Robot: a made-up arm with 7 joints. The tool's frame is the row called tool.
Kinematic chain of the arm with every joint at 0, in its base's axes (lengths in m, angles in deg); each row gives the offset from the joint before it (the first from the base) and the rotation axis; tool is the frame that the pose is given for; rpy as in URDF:
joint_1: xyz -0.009 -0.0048 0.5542 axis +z
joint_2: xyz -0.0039 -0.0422 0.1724 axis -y
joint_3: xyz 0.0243 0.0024 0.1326 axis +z
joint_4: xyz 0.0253 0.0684 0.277 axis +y
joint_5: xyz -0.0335 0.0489 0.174 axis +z
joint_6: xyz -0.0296 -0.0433 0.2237 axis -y
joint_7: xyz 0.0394 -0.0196 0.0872 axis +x
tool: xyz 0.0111 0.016 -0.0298 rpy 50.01 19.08 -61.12
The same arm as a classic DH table. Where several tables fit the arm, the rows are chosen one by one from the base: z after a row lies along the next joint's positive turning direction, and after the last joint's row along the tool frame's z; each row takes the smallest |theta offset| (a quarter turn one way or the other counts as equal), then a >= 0, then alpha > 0; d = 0 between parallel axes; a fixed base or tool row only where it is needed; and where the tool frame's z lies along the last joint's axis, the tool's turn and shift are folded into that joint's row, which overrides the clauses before.
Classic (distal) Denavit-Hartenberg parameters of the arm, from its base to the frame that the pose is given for. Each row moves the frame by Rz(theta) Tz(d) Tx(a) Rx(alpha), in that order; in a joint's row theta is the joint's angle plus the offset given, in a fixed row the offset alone. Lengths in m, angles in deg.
base (fixed): a -0.0102; alpha 0; d 0; theta0 28.07
joint_1: a -0.0039; alpha 90; d 0.7266; theta0 -28.07
joint_2: a 0.0243; alpha -90; d 0.0398; theta0 0
joint_3: a 0.0253; alpha -90; d 0.4096; theta0 0
joint_4: a -0.0335; alpha 90; d 0.1173; theta0 0
joint_5: a -0.0296; alpha 90; d 0.3977; theta0 0
joint_6: a 0.0872; alpha 90; d 0.0629; theta0 90
joint_7: a -0.0083; alpha -124.71; d 0.0278; theta0 -47.63
tool (fixed): a 0; alpha 0; d -0.0399; theta0 -146.27

